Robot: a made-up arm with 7 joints. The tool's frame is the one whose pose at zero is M. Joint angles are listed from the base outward.
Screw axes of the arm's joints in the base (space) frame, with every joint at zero. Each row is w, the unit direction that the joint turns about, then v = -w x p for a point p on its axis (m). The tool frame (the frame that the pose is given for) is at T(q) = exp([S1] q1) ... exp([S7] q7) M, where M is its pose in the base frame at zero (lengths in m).
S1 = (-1, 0, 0, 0, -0.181, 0)
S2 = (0, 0, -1, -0.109, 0.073, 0)
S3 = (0, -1, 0, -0.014, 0, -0.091)
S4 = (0, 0, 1, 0, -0.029, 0)
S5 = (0, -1, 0, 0.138, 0, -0.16)
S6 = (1, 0, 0, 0, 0.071, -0.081)
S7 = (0, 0, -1, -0.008, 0.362, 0)
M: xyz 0.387 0.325 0.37 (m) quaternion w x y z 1 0 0 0
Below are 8 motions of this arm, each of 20 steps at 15 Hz.
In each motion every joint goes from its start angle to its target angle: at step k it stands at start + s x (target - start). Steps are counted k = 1, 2, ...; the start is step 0. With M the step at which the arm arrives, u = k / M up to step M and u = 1 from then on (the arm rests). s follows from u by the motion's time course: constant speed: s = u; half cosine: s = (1 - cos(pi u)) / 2; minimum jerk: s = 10 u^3 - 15 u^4 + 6 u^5.
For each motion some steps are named. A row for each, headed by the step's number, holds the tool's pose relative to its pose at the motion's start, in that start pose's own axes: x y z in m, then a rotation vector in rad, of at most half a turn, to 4 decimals.
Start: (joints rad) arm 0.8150 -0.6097 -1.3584 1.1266 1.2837 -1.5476 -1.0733
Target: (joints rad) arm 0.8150 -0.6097 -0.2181 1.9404 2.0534 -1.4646 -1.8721
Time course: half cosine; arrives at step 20
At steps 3, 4, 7, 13, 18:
3: -0.0311 0.0116 0.0136 -0.0457 -0.0600 -0.0222
4: -0.0550 0.0223 0.0220 -0.0811 -0.1052 -0.0370
7: -0.1596 0.0848 0.0364 -0.2448 -0.3007 -0.0829
13: -0.3821 0.2807 -0.1057 -0.7286 -0.7718 -0.0667
18: -0.4497 0.3425 -0.2689 -1.0218 -0.9929 0.0218

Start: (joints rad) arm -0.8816 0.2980 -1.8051 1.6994 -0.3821 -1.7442 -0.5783
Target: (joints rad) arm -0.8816 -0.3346 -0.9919 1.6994 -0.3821 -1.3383 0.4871
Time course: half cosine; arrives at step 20
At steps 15, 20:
15: 0.3207 0.1814 -0.0888 -0.2215 0.1912 -0.2809
20: 0.3503 0.2240 -0.1174 -0.2879 0.1854 -0.3365

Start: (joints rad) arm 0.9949 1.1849 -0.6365 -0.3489 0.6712 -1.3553 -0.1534
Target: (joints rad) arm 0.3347 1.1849 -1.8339 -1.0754 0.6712 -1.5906 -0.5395
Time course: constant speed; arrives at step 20
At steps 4, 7, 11, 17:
4: -0.1083 0.1578 -0.0937 -0.1861 0.1177 0.4132
7: -0.2350 0.2359 -0.1685 -0.3508 0.1770 0.7172
11: -0.4330 0.2664 -0.2707 -0.6054 0.2137 1.1054
17: -0.7025 0.1533 -0.4204 -1.0674 0.1630 1.6197

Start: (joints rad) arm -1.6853 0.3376 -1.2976 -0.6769 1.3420 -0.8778 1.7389
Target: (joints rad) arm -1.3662 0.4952 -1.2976 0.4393 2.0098 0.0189 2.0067
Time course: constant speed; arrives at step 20
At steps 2, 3, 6, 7, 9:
2: 0.0834 -0.0083 0.0032 0.0193 0.1753 -0.0773
3: 0.1247 -0.0143 -0.0009 0.0280 0.2635 -0.1159
6: 0.2418 -0.0391 -0.0347 0.0509 0.5294 -0.2310
7: 0.2774 -0.0494 -0.0525 0.0578 0.6186 -0.2690
9: 0.3416 -0.0724 -0.0968 0.0710 0.7975 -0.3441

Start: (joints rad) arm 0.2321 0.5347 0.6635 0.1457 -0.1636 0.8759 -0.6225
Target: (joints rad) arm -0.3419 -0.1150 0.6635 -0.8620 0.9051 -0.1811 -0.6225
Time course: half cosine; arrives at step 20
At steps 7, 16, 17, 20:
7: -0.0296 0.0349 0.0136 -0.2305 -0.2177 -0.0130
16: 0.0663 -0.0214 -0.0512 -0.8384 -0.4311 -0.6417
17: 0.0789 -0.0359 -0.0563 -0.8731 -0.4202 -0.7029
20: 0.0956 -0.0578 -0.0631 -0.9173 -0.4001 -0.7862

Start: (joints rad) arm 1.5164 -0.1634 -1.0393 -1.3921 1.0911 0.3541 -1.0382
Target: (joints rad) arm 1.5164 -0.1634 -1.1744 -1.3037 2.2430 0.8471 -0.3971
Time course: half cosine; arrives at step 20
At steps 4, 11, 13, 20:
4: -0.0078 0.0143 -0.0010 -0.0535 -0.0923 -0.0075
11: -0.0694 0.0715 0.0004 -0.1932 -0.5841 0.0267
13: -0.0969 0.0840 0.0013 -0.1944 -0.7324 0.0633
20: -0.1569 0.0984 -0.0003 -0.1526 -0.9831 0.1636

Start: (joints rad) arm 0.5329 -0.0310 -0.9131 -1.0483 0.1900 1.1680 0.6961
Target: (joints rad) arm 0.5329 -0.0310 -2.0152 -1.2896 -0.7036 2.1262 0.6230
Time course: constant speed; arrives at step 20
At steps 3, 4, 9, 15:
3: 0.0889 -0.0541 -0.0351 -0.0372 0.0370 -0.1968
4: 0.1135 -0.0777 -0.0415 -0.0431 0.0402 -0.2638
9: 0.1861 -0.2176 -0.0325 -0.0267 -0.0161 -0.5908
15: 0.1451 -0.3726 0.0489 0.0771 -0.2423 -0.9138

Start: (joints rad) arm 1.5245 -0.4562 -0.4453 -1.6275 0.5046 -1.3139 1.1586
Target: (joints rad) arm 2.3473 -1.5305 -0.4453 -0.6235 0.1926 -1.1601 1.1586
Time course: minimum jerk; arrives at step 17
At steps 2, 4, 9, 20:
2: 0.0035 -0.0094 0.0175 0.0255 -0.0011 -0.0054
4: 0.0156 -0.0689 0.1109 0.1674 -0.0154 -0.0310
9: -0.2219 -0.5940 0.4276 0.9964 -0.3880 -0.0159
20: -0.7146 -0.9405 0.1057 1.5296 -1.1141 0.3170

